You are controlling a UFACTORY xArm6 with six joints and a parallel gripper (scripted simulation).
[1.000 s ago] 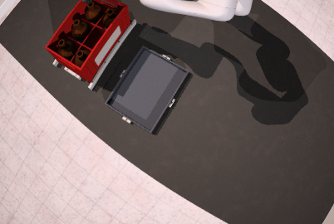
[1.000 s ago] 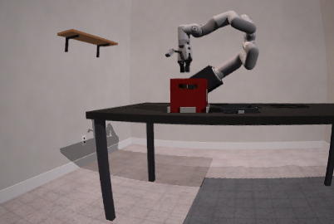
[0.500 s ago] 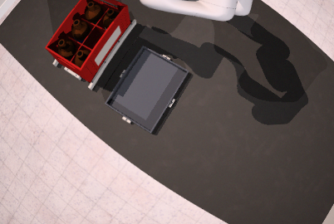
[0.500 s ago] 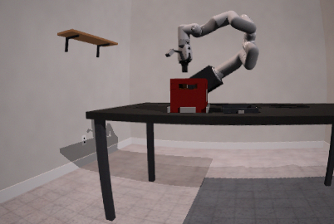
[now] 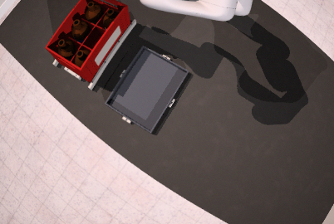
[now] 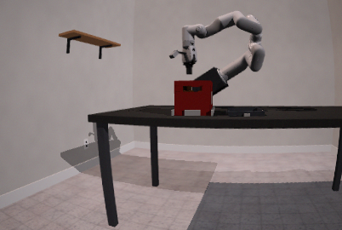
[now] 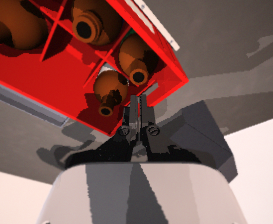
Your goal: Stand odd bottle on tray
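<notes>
The red crate lies 160 mm below my hand, 70 mm ahead of it and 60 mm to the left of it. Round my hand: dark flat tray 350 mm to the left, 230 mm below, 50 mm ahead.
</notes>
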